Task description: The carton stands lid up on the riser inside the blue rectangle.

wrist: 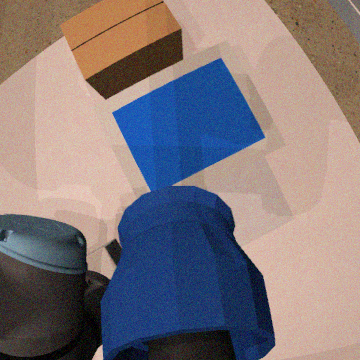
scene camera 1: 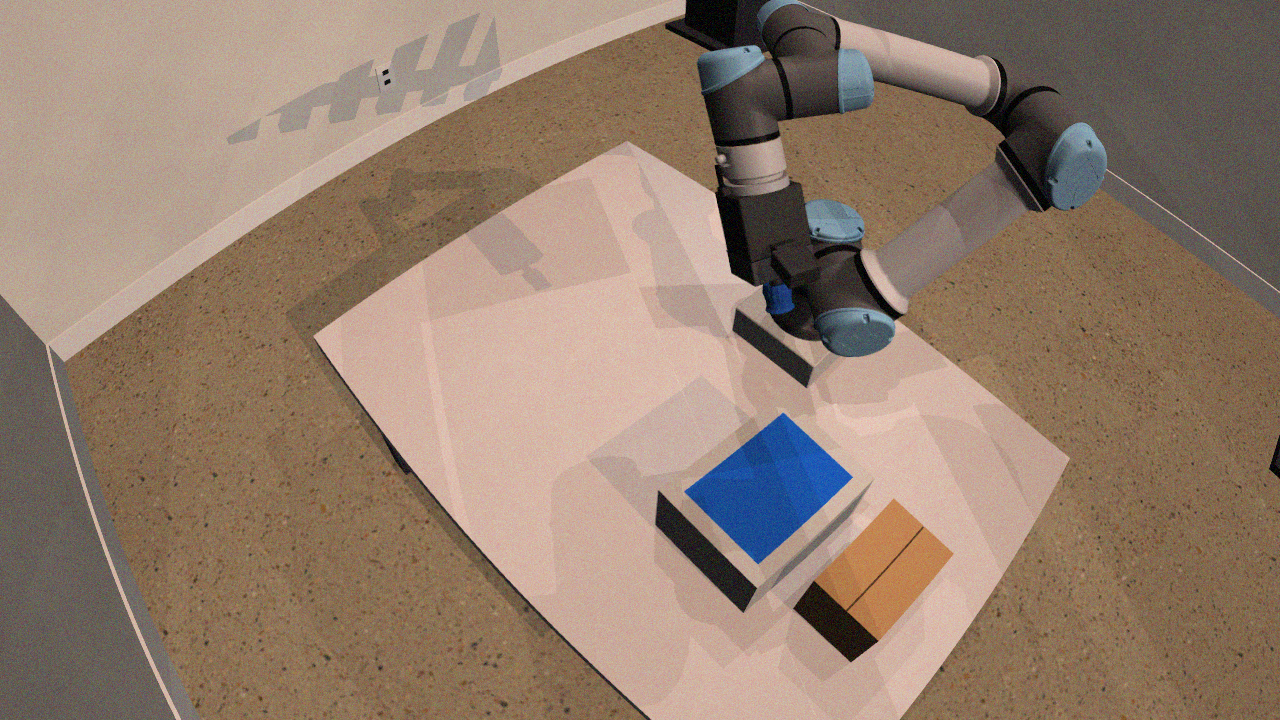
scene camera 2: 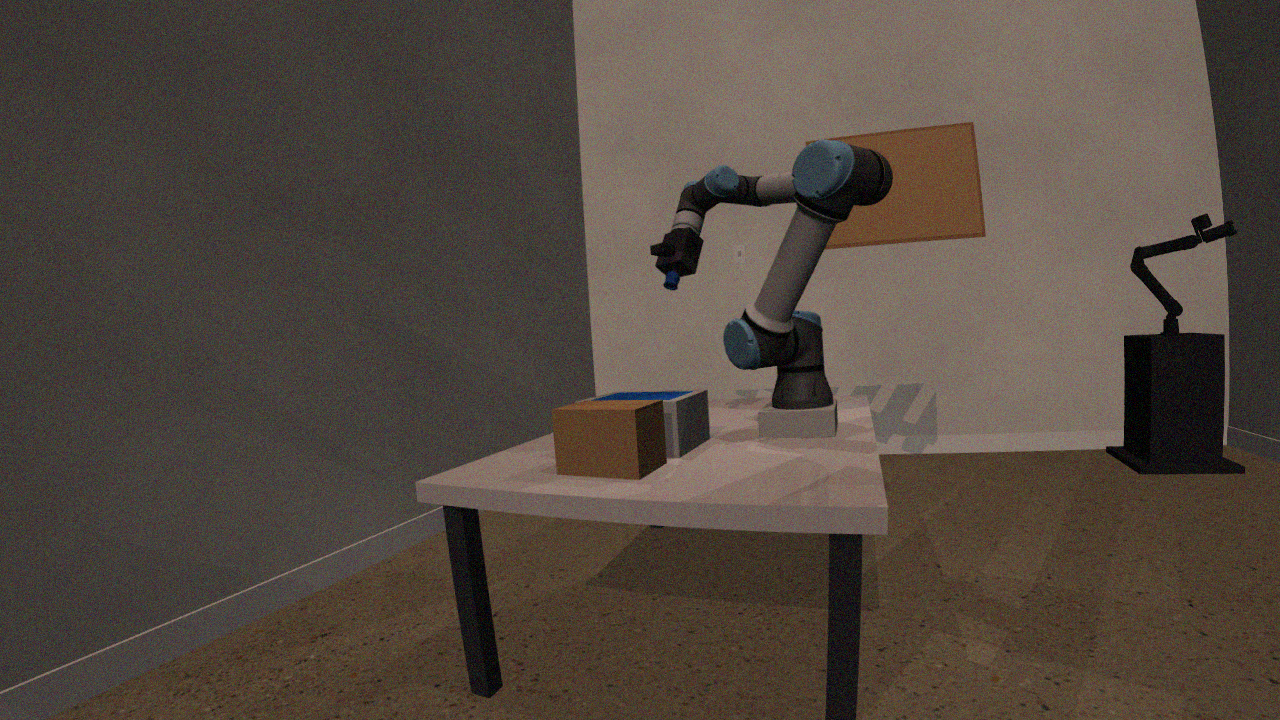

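Pixels of known places: end effector, tool point: (wrist: pixel 177 235) (scene camera 1: pixel 780 307) (scene camera 2: pixel 670 286); arm's base, origin of the base link: (wrist: pixel 88 303) (scene camera 1: pixel 808 307) (scene camera 2: pixel 802 404).
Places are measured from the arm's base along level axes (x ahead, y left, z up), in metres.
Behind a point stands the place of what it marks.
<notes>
The orange-brown carton (scene camera 1: pixel 859 573) @(x 0.342, y 0.403, z 0.066 m) (scene camera 2: pixel 599 443) @(x 0.292, y 0.492, z 0.002 m) (wrist: pixel 120 45) @(x 0.295, y 0.384, z 0.066 m) stands on the table beside the riser, with a dark seam line across its top face. The grey riser (scene camera 1: pixel 702 550) @(x 0.457, y 0.215, z 0.008 m) (scene camera 2: pixel 691 425) @(x 0.207, y 0.235, z -0.009 m) (wrist: pixel 251 100) @(x 0.441, y 0.204, z 0.056 m) bears the blue rectangle (scene camera 1: pixel 768 488) @(x 0.340, y 0.216, z 0.056 m) (scene camera 2: pixel 642 394) @(x 0.345, y 0.191, z 0.056 m) (wrist: pixel 190 120) @(x 0.339, y 0.218, z 0.056 m) on its top, and nothing stands on that rectangle. My gripper, a blue suction cup (scene camera 1: pixel 780 304) (scene camera 2: pixel 671 282) (wrist: pixel 176 200), is open with nothing on it. It hangs tilted, high above the table, on the arm-base side of the riser. In the wrist view it hides a little of the riser's near edge.
The pale table (scene camera 1: pixel 501 385) @(x 0.494, y -0.245, z -0.064 m) (scene camera 2: pixel 760 474) @(x 0.009, y 0.417, z -0.064 m) carries the arm's base block (scene camera 1: pixel 771 345) @(x 0.098, y 0.003, z -0.028 m) (scene camera 2: pixel 796 420) @(x 0.001, y 0.088, z -0.024 m) behind the riser. The carton stands near the table's front edge. A black pedestal (scene camera 2: pixel 1174 394) with another small arm stands on the floor, away from the table.
</notes>
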